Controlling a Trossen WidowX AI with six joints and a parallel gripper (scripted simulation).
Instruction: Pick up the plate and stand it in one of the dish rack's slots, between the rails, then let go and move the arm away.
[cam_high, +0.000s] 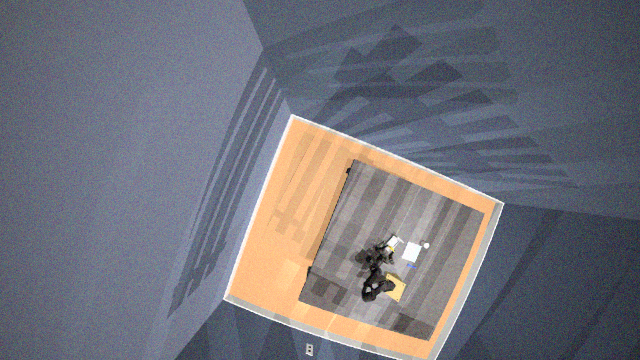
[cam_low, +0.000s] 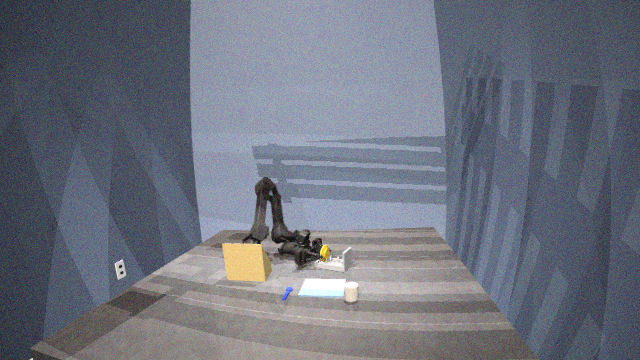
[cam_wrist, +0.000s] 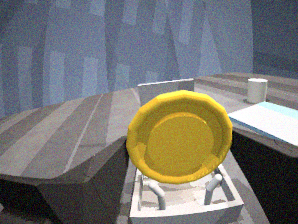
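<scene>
Right now my gripper tip is 10 mm past the yellow plate. From my gripper tip the other things lie so: blue spoon 260 mm to the right, 90 mm behind, 50 mm below; dish rack 30 mm below, 30 mm ahead, 10 mm to the right; white cup 280 mm to the right, 130 mm ahead, 30 mm below.
</scene>
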